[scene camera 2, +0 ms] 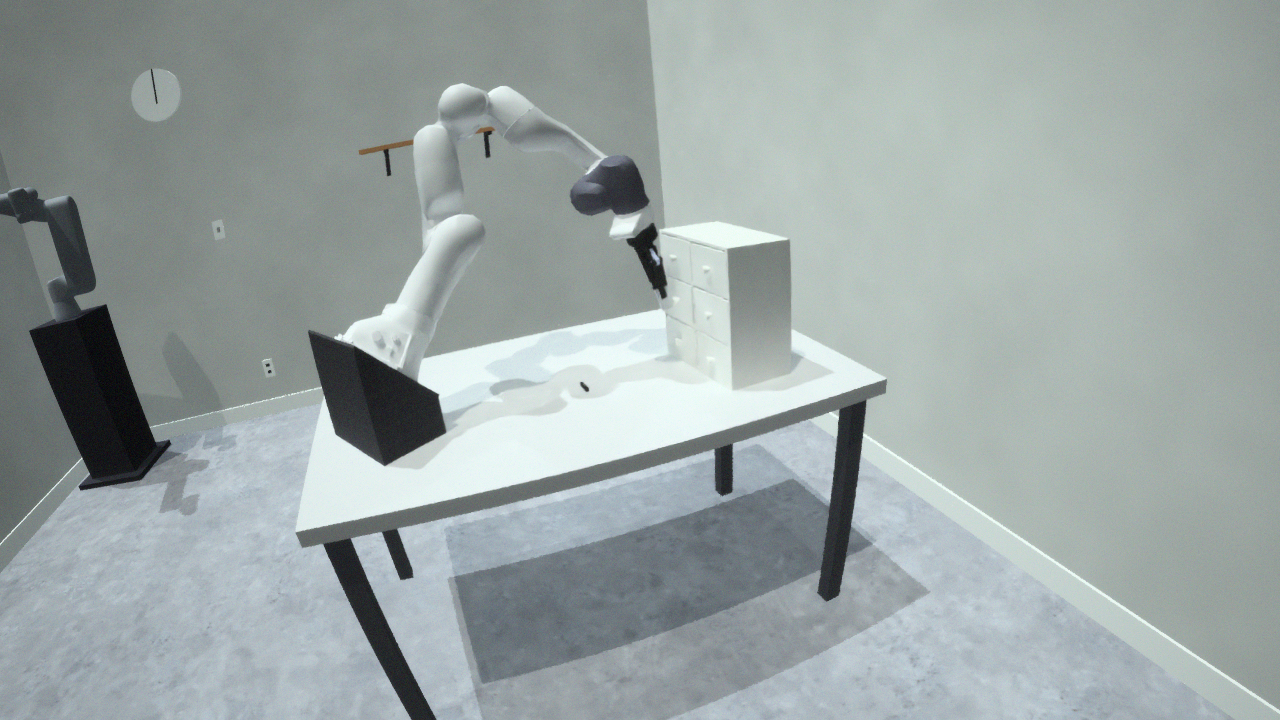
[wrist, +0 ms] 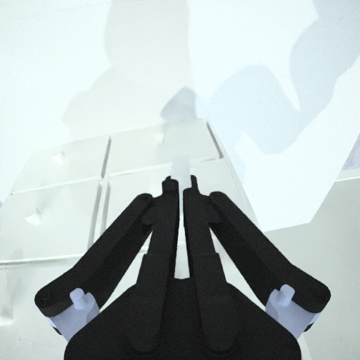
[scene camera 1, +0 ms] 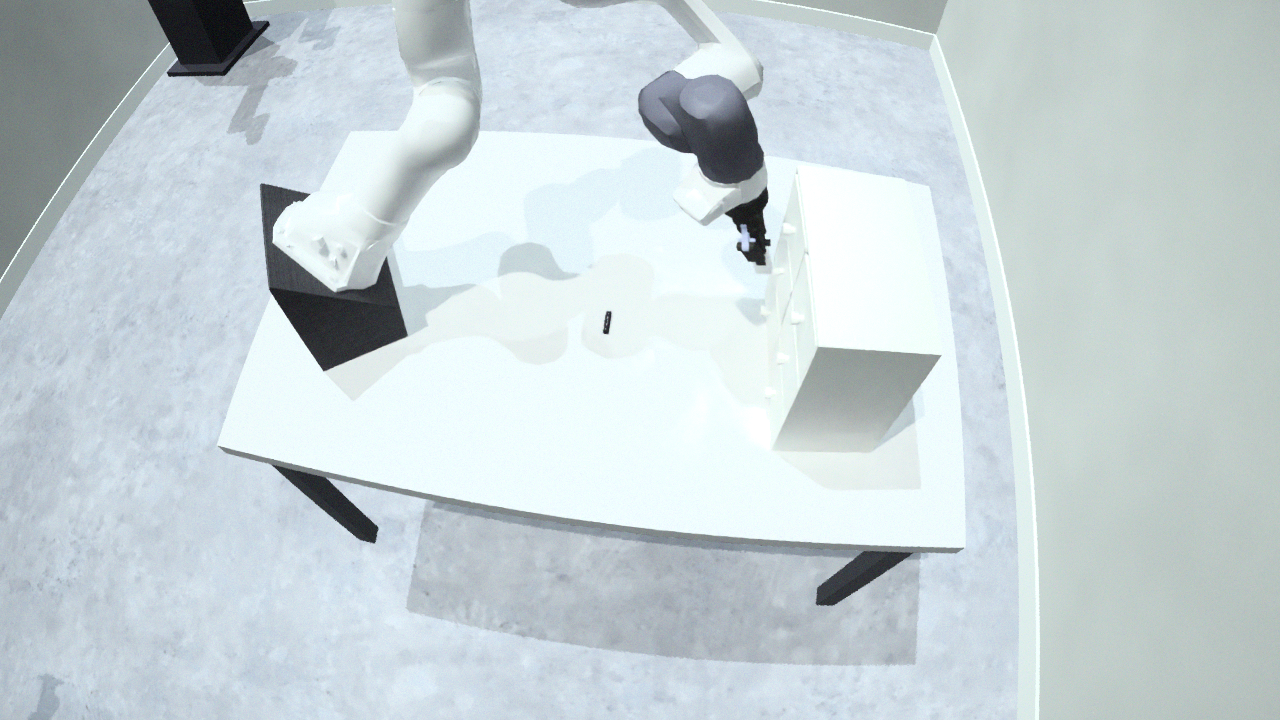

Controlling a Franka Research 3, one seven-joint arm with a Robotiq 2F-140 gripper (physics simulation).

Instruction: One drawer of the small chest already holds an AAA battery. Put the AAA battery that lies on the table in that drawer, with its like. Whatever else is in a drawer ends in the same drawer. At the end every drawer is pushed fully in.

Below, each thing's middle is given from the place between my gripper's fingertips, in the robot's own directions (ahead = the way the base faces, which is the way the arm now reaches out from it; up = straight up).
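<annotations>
There is the white chest (scene camera 1: pixel 877 337), and my hand is 13 cm short of it, 2 cm below it and 7 cm to the left of it.
</annotations>
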